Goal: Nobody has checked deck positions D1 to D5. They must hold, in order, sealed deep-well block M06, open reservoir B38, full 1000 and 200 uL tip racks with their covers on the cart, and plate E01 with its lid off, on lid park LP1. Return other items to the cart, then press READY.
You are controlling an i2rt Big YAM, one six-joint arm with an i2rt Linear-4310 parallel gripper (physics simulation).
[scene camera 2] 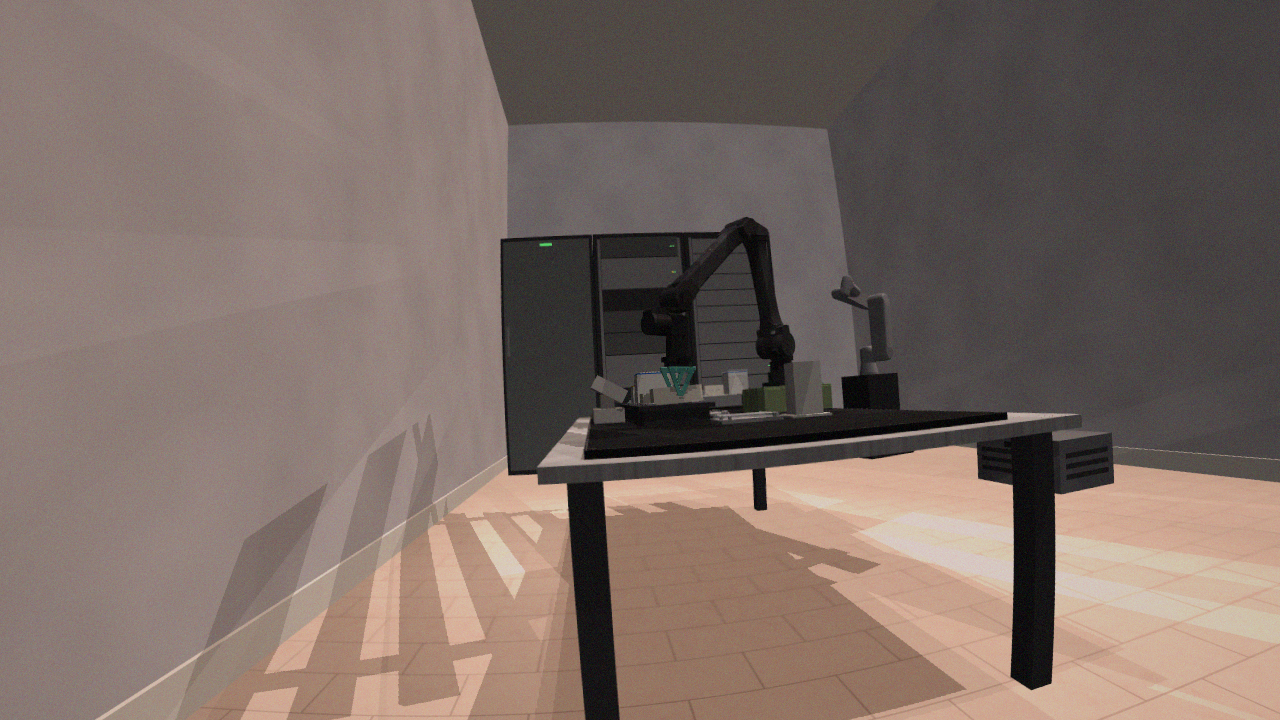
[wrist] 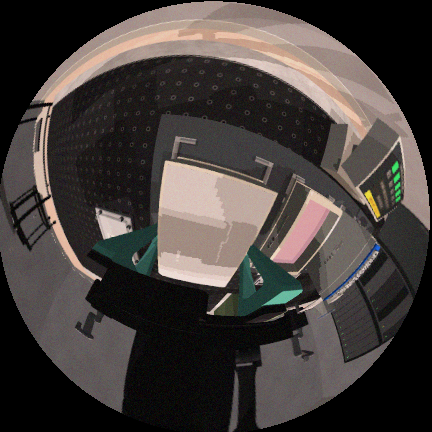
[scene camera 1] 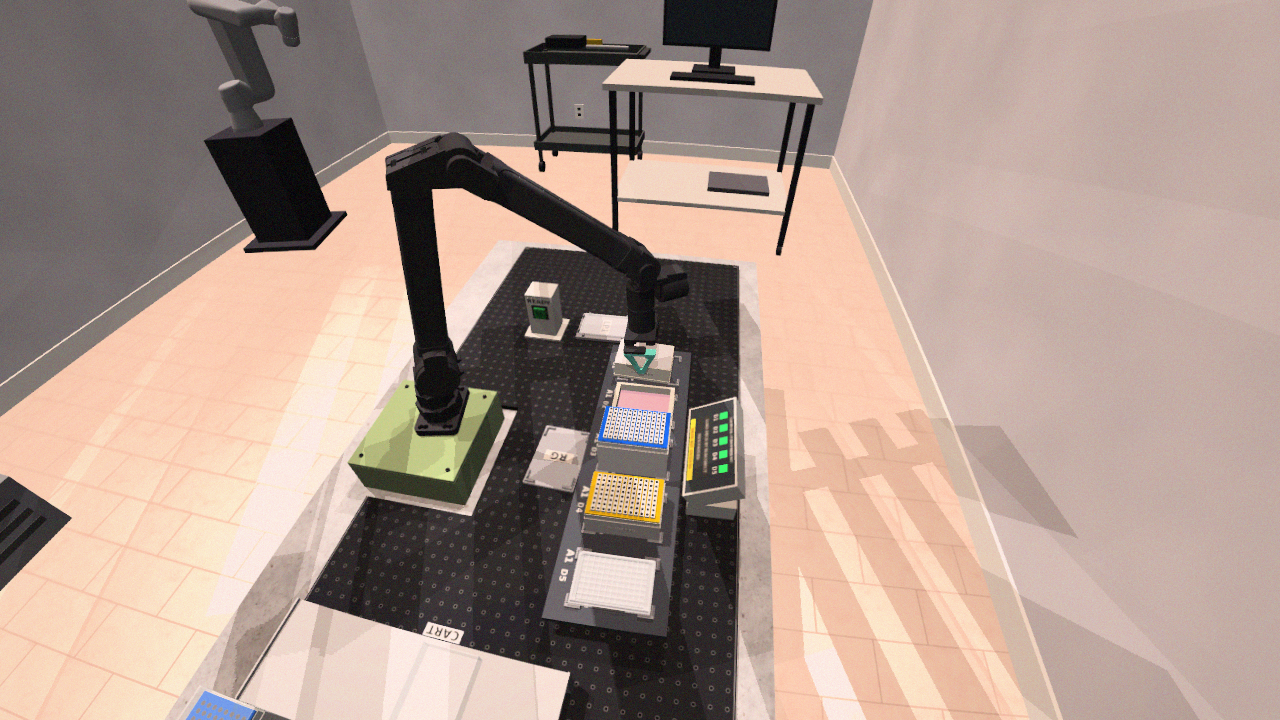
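Where they show: gripper, fingertip midpoint: [scene camera 2: 676, 395] [wrist: 203, 234] [scene camera 1: 643, 361]; arm's base at its link origin: [scene camera 2: 782, 386] [scene camera 1: 444, 412].
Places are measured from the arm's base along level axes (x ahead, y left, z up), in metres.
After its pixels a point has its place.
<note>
My gripper [scene camera 1: 640, 360] @(x 0.418, y 0.150, z -0.006 m) [scene camera 2: 678, 383] @(x 0.418, y 0.150, z -0.006 m) [wrist: 203, 234] @(x 0.418, y 0.150, z -0.006 m) points down, its teal fingers shut on the long sides of a white block [scene camera 1: 662, 362] @(x 0.460, y 0.123, z 0.014 m) [scene camera 2: 662, 394] @(x 0.469, y 0.183, z -0.002 m) [wrist: 210, 200] @(x 0.465, y 0.146, z 0.015 m) with a plain flat top. The block is level at D1, at the deck's far end; whether it touches the deck is hidden. Beside it is the open reservoir [scene camera 1: 646, 400] @(x 0.421, y 0.038, z -0.016 m) [wrist: 305, 232] @(x 0.420, y 0.013, z -0.016 m) with pink liquid at D2. A blue tip rack [scene camera 1: 634, 428] @(x 0.390, y -0.104, z 0.068 m) stands at D3, a yellow one [scene camera 1: 624, 497] @(x 0.370, y -0.225, z 0.037 m) at D4. A white plate [scene camera 1: 613, 582] @(x 0.350, y -0.345, z -0.018 m) lies at D5; I cannot tell whether it is lidded. No label on the block is readable.
Lid park LP1 [scene camera 1: 601, 326] @(x 0.316, y 0.342, z -0.058 m) [wrist: 114, 223] @(x 0.379, y 0.327, z -0.058 m) is left of D1, by the READY box [scene camera 1: 543, 308] @(x 0.173, y 0.322, z 0.020 m). The RG pad [scene camera 1: 554, 458] @(x 0.228, y -0.070, z -0.068 m) lies left of the deck. A status panel [scene camera 1: 713, 447] @(x 0.533, y -0.132, z 0.042 m) [wrist: 382, 185] @(x 0.530, y -0.073, z 0.035 m) with green lights stands right. The cart [scene camera 1: 358, 653] @(x -0.023, y -0.450, z -0.016 m) is near, with a blue item [scene camera 1: 214, 707] @(x -0.137, y -0.541, z 0.078 m).
</note>
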